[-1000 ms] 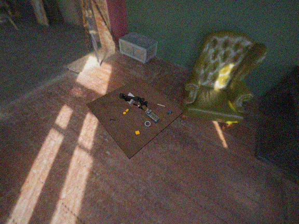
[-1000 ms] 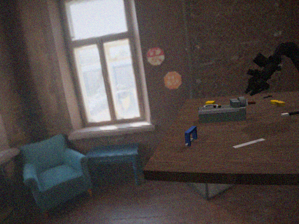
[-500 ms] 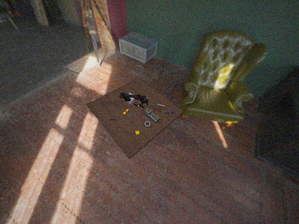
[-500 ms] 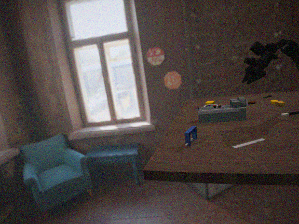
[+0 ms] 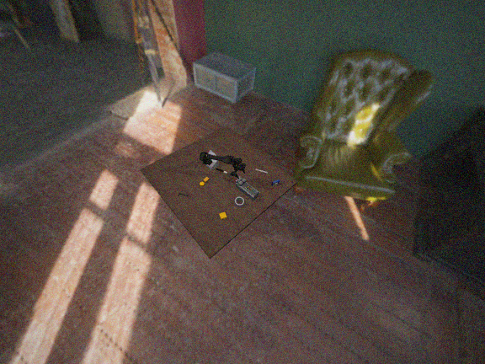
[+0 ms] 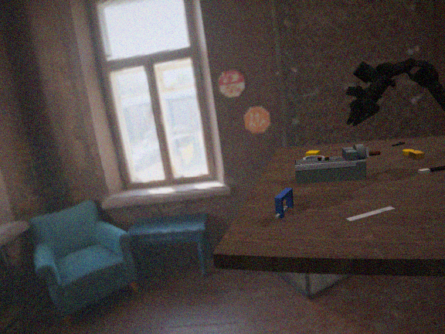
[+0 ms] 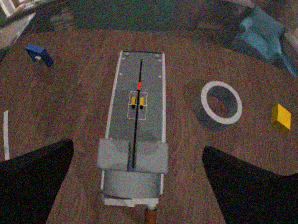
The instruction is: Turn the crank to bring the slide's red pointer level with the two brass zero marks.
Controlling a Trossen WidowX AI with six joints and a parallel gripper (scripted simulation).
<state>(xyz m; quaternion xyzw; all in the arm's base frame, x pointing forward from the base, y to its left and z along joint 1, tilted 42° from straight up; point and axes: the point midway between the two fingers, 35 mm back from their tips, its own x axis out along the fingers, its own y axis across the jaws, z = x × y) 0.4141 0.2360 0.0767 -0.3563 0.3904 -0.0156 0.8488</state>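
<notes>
Right now my gripper tip is 8 cm past the crank handle, 4 cm to the left of it and 12 cm above it. Round my gripper tip: blue u-shaped piece (18 cm ahead, 37 cm to the left, 17 cm below); then white strip (6 cm behind, 35 cm to the left, 20 cm below); then red pointer (12 cm ahead, 4 cm to the left, 12 cm below).
</notes>
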